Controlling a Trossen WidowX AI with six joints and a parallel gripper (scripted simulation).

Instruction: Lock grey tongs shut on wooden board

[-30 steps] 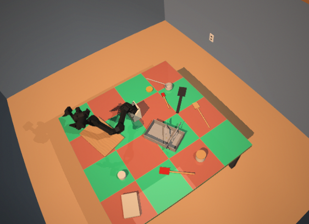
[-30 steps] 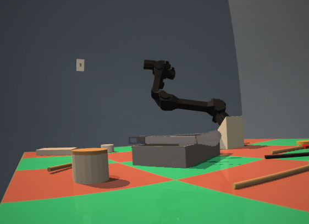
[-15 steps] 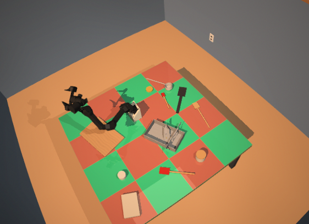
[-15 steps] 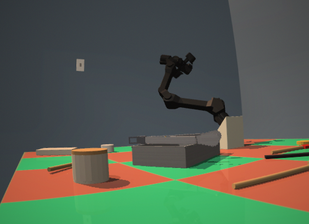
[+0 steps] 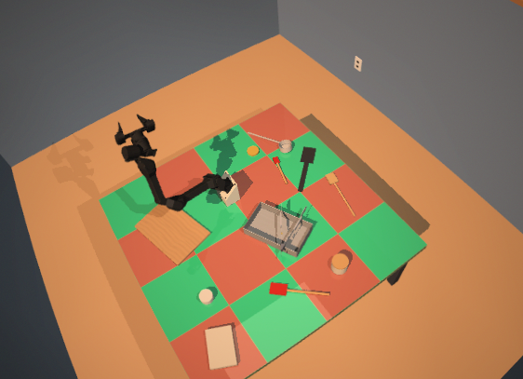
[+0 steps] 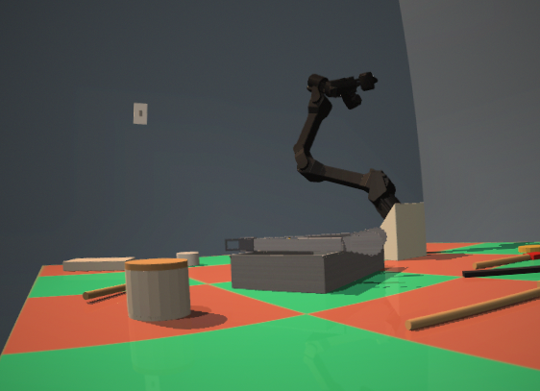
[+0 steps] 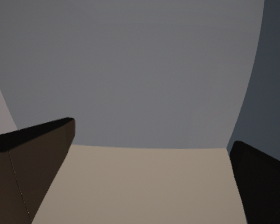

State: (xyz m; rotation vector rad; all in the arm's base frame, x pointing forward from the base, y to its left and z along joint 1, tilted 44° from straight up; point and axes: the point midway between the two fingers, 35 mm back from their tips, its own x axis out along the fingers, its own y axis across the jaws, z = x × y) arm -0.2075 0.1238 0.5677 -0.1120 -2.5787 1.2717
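The yellow mark is 62 cm ahead of my gripper tip, 39 cm to the left of it and 54 cm below it. Also, from my gripper tip: roasting tin: 57 cm ahead, 40 cm to the left, 58 cm below; cream cylinder: 68 cm ahead, 8 cm to the right, 59 cm below; wooden board: 24 cm ahead, 6 cm to the right, 60 cm below.
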